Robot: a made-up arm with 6 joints. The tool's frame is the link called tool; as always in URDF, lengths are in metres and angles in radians. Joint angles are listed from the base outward.
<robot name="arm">
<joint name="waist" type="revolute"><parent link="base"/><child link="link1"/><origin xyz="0 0 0.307"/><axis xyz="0 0 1"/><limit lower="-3.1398" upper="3.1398"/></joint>
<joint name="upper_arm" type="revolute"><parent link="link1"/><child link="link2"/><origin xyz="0 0 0"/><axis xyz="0 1 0"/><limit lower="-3.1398" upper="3.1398"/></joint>
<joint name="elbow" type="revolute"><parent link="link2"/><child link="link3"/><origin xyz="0 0 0.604"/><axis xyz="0 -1 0"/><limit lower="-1.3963" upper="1.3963"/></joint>
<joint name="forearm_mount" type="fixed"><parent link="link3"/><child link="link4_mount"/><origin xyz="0 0 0"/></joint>
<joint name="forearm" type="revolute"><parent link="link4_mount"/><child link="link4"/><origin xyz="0 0 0"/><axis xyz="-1 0 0"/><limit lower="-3.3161" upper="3.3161"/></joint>
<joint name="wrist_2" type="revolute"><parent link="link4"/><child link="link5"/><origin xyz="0.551 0 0"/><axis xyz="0 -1 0"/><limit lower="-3.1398" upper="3.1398"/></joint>
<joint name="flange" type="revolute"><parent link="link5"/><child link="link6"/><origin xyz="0 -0.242 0"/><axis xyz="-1 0 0"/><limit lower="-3.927" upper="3.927"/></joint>
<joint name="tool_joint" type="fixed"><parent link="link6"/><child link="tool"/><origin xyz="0 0 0"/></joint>
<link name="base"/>
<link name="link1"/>
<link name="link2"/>
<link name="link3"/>
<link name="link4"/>
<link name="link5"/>
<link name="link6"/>
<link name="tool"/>
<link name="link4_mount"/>
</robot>
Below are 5 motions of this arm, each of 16 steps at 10 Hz.
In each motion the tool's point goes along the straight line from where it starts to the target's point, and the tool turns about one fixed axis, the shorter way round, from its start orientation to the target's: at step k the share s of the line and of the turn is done. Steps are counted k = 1, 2, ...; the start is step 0. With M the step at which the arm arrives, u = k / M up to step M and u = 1 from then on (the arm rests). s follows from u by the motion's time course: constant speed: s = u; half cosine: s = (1 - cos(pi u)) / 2; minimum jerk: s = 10 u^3 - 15 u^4 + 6 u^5.
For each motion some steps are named. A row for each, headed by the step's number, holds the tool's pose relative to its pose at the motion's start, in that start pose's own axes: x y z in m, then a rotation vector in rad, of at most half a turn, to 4 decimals.
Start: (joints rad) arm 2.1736 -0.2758 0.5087 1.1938 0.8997 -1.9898
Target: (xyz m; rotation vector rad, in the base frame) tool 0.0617 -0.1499 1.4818 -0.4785 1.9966 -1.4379
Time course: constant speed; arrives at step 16
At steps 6, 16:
6: 0.0246 0.0937 0.0125 -0.5319 0.0911 0.4233
16: 0.0656 0.2499 0.0333 -1.4185 0.2429 1.1287

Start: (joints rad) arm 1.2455 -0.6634 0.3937 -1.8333 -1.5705 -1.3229
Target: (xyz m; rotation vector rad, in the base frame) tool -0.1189 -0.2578 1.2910 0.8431 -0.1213 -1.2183
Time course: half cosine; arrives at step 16
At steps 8, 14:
8: 0.0369 0.0178 -0.2017 -0.4325 1.0974 0.1720
14: 0.0709 0.0343 -0.3881 -0.8320 2.1112 0.3310

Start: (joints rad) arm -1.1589 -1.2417 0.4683 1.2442 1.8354 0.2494
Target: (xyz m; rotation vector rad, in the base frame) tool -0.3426 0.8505 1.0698 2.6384 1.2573 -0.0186
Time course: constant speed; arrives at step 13
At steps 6, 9, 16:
6: 0.0417 0.0104 -0.0381 0.0724 0.1124 -0.0514
9: 0.0625 0.0157 -0.0571 0.1086 0.1686 -0.0771
16: 0.0902 0.0226 -0.0825 0.1569 0.2435 -0.1114

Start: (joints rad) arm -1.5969 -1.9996 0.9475 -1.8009 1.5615 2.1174
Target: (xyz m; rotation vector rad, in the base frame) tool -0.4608 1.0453 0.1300 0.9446 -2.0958 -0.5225
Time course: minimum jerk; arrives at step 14
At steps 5, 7, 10, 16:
5: 0.1157 -0.0618 0.0701 0.0830 0.2100 -0.1329
7: 0.2349 -0.1255 0.1422 0.1684 0.4263 -0.2697
10: 0.4018 -0.2147 0.2433 0.2880 0.7292 -0.4614
16: 0.4697 -0.2510 0.2845 0.3367 0.8526 -0.5394

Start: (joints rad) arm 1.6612 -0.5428 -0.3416 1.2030 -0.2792 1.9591
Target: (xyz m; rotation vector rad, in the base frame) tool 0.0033 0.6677 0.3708 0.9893 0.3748 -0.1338
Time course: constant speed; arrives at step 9
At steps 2, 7, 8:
2: 0.0851 -0.0293 0.1839 -0.3470 -0.3444 0.0791
7: 0.2978 -0.1027 0.6436 -1.2146 -1.2054 0.2767
8: 0.3403 -0.1173 0.7355 -1.3881 -1.3776 0.3162

